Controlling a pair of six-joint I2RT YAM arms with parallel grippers.
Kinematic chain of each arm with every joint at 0, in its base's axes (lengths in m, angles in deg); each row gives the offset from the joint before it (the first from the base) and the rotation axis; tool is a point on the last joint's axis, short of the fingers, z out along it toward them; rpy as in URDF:
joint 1: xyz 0 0 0.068 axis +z
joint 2: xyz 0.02 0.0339 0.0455 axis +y
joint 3: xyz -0.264 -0.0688 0 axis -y
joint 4: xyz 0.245 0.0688 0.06 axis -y
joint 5: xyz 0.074 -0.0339 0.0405 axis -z
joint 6: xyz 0.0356 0 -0.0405 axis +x
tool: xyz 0 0 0 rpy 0 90 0
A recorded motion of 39 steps. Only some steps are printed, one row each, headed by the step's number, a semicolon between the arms.
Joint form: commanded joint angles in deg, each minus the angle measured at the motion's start. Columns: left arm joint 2, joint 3, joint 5, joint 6, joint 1, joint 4; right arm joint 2, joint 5, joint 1, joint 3, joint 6, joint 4.
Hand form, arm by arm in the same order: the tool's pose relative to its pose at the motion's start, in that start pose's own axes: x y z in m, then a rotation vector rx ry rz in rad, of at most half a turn. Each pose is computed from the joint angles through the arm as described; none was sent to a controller.
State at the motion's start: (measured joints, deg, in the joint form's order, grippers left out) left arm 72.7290 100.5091 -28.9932 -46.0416 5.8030 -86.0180; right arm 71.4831 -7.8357 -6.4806 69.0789 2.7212 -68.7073
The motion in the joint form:
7: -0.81 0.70 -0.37 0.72 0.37 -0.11; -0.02 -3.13 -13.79 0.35 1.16 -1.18
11: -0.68 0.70 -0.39 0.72 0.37 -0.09; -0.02 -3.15 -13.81 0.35 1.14 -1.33
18: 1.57 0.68 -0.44 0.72 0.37 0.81; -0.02 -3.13 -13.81 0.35 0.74 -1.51
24: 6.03 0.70 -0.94 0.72 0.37 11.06; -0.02 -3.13 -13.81 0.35 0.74 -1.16
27: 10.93 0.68 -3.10 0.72 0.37 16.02; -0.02 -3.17 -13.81 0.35 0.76 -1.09
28: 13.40 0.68 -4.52 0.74 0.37 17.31; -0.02 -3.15 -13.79 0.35 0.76 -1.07
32: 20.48 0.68 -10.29 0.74 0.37 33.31; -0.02 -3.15 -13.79 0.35 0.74 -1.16
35: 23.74 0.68 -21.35 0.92 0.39 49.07; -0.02 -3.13 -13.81 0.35 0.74 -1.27
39: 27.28 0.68 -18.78 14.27 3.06 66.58; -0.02 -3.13 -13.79 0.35 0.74 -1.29
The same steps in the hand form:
7: -0.0019 0.0051 -0.0060 0.0064 -0.0201 -0.0041; 0.0035 -0.0493 -0.0102 0.0205 -0.0246 0.2477
11: -0.0020 0.0045 -0.0054 0.0050 -0.0192 -0.0032; 0.0038 -0.0493 -0.0102 0.0201 -0.0221 0.2482
18: -0.0041 -0.0063 0.0056 -0.0105 -0.0052 0.0085; 0.0041 -0.0492 -0.0102 0.0204 -0.0190 0.2418
24: -0.0181 -0.0377 0.0279 0.0464 -0.0734 -0.0413; 0.0035 -0.0493 -0.0102 0.0208 -0.0250 0.2406
27: -0.0236 -0.0624 0.0546 0.0198 -0.1000 -0.0432; 0.0033 -0.0493 -0.0102 0.0201 -0.0262 0.2407
28: -0.0239 -0.0727 0.0687 -0.0106 -0.1049 -0.0332; 0.0033 -0.0493 -0.0102 0.0204 -0.0265 0.2403
32: -0.0384 -0.1139 0.1082 0.0100 -0.2653 -0.1239; 0.0034 -0.0492 -0.0102 0.0203 -0.0249 0.2403
35: -0.0571 -0.1345 0.1205 -0.0108 -0.5086 -0.2795; 0.0037 -0.0493 -0.0102 0.0206 -0.0231 0.2410
39: -0.0830 -0.1477 0.1402 0.0539 -0.6312 -0.2216; 0.0037 -0.0492 -0.0102 0.0205 -0.0227 0.2407

